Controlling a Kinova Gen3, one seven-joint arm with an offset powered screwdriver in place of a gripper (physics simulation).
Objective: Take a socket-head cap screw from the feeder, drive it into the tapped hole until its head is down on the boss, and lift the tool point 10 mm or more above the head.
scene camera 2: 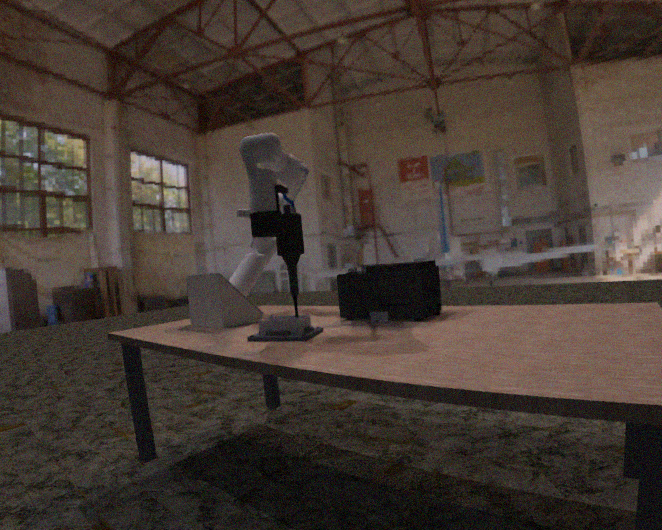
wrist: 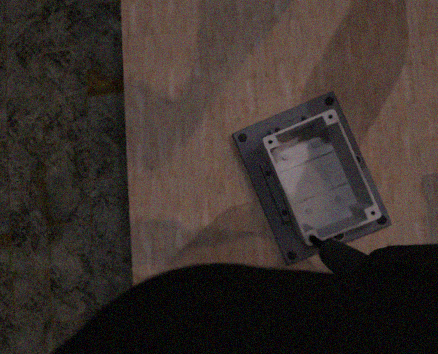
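The black screwdriver (scene camera 2: pixel 297 313) (wrist: pixel 313 239) stands nearly upright, its thin tip at the near-right corner of the light grey housing (scene camera 2: pixel 276 325) in scene camera 2. In the wrist view the housing (wrist: pixel 300 126) is an open rectangular box with a holed boss at each of three visible corners; the tip covers the fourth corner, at the bottom. The tip looks to be at or just above that boss; any gap is too small to tell. The hole there is hidden, and no screw or head can be made out at the tip. The feeder cannot be identified with certainty.
The housing sits on a dark base plate (scene camera 2: pixel 284 338) (wrist: pixel 256 155) with corner holes. A large black box (scene camera 2: pixel 389 289) stands to its right, with a small grey block (scene camera 2: pixel 379 317) in front. A grey wedge-shaped block (scene camera 2: pixel 209 303) stands left on the wooden table (scene camera 2: pixel 496 353) (wrist: pixel 175 165).
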